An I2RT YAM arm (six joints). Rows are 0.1 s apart.
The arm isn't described. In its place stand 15 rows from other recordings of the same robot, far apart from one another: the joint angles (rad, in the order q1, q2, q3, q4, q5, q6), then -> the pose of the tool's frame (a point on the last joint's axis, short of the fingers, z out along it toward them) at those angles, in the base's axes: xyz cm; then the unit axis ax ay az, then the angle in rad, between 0 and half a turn.
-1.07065, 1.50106, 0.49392, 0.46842, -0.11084, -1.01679 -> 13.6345, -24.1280, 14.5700, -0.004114, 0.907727, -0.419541, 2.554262
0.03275, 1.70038, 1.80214, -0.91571, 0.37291, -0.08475 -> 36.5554, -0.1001, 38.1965, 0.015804, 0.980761, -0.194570, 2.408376
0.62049, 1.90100, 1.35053, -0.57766, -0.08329, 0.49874 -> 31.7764, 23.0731, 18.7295, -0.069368, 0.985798, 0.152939, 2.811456
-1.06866, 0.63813, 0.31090, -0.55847, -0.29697, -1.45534 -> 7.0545, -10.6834, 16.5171, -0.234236, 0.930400, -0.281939, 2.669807
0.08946, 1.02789, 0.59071, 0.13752, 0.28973, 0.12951 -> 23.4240, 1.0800, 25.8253, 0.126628, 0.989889, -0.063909, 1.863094
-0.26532, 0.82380, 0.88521, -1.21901, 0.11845, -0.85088 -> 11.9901, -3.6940, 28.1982, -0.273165, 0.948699, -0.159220, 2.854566
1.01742, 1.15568, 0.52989, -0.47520, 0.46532, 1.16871 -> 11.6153, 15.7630, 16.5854, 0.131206, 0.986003, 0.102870, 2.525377
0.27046, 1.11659, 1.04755, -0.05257, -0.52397, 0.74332 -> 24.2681, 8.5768, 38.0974, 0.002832, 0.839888, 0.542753, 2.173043
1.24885, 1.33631, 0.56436, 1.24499, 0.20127, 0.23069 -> 9.3129, 25.6714, 29.1980, -0.237770, 0.660701, 0.711997, 1.693894
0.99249, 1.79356, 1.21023, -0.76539, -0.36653, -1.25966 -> 17.4876, 29.1249, 18.1507, -0.898711, 0.405723, 0.166452, 2.876605
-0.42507, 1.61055, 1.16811, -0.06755, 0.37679, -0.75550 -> 33.2640, -16.4953, 27.4336, -0.048503, 0.899578, -0.434058, 2.483962
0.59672, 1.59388, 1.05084, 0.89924, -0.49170, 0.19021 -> 29.2989, 21.9356, 33.8946, -0.420629, 0.686404, 0.593229, 1.639541
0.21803, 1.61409, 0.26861, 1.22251, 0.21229, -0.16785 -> 24.8266, 4.7321, 13.8507, -0.098521, 0.991611, -0.083668, 1.698949
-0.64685, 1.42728, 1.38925, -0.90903, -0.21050, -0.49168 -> 23.8213, -17.0588, 33.7104, 0.043372, 0.995484, -0.084439, 2.509286
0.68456, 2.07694, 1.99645, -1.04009, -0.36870, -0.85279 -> 33.5598, 29.0488, 28.7984, -0.715378, 0.679181, 0.164160, 2.669900
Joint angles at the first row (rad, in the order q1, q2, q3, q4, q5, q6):
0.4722 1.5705 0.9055 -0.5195 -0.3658 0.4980
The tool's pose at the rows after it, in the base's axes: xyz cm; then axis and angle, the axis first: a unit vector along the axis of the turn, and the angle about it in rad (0 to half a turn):
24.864, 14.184, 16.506, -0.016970, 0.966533, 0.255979, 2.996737
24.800, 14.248, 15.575, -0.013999, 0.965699, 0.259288, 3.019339
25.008, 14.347, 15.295, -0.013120, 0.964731, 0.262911, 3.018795
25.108, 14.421, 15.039, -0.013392, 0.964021, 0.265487, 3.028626
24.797, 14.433, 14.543, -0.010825, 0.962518, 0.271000, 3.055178
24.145, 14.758, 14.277, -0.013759, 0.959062, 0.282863, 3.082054
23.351, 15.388, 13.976, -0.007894, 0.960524, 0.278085, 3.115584
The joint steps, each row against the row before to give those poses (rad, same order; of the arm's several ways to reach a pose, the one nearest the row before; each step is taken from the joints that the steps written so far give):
-0.0012 0.0041 -0.0359 0.0316 -0.0256 0.0136
0.0012 0.0226 -0.0171 0.0248 -0.0153 0.0073
-0.0009 0.0132 -0.0001 0.0181 -0.0061 0.0030
-0.0004 0.0122 0.0016 0.0044 -0.0096 -0.0004
0.0030 0.0065 -0.0148 0.0061 -0.0209 0.0087
0.0174 -0.0061 -0.0204 0.0111 -0.0296 0.0159
0.0338 -0.0004 -0.0115 -0.0061 0.0039 0.0411

